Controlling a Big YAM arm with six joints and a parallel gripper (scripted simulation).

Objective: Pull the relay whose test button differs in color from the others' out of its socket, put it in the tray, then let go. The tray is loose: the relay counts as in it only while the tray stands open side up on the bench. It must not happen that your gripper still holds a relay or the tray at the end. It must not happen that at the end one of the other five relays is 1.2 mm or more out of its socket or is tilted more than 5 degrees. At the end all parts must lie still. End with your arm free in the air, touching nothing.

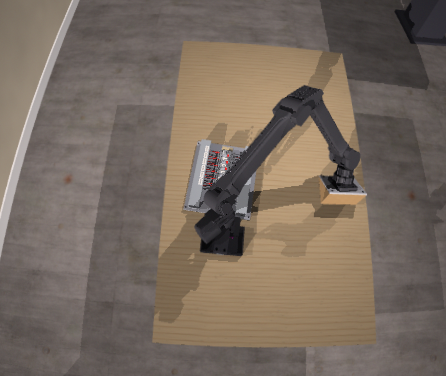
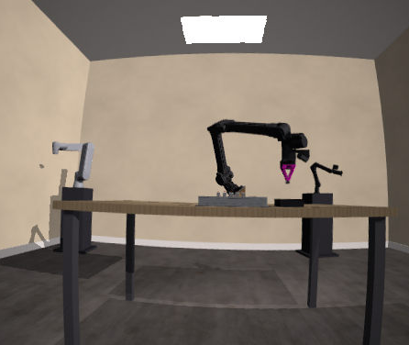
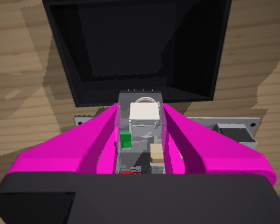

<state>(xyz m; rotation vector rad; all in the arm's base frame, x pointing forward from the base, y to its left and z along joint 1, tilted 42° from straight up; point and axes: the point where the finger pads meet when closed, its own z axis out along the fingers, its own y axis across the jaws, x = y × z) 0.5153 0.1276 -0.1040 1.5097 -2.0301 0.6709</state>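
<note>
Right now my hand is right at the relay. Round my hand: black tray 12 cm below.
</note>
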